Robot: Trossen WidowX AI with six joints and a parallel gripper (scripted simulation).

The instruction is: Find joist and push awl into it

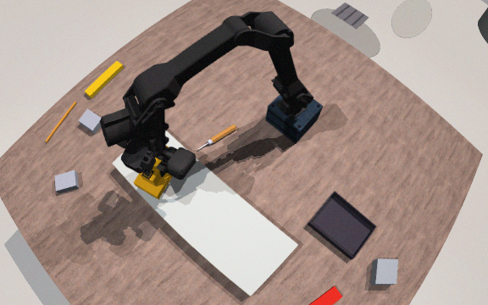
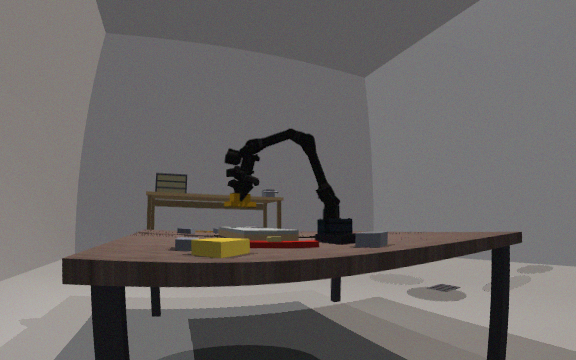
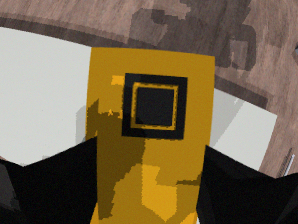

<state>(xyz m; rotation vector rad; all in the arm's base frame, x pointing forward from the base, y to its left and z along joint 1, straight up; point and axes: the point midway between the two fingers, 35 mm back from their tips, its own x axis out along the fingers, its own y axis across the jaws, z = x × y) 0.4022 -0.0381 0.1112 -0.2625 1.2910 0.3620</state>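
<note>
Now: the dark tray 310 mm behind my gripper tip, 380 mm to the left of it and 140 mm below it. Also, from my gripper tip: square indicator (20 mm ahead, 10 mm to the left, 30 mm above); then yellow stud finder (10 mm ahead, 20 mm above); then awl (200 mm behind, 40 mm to the right, 140 mm below).
</note>
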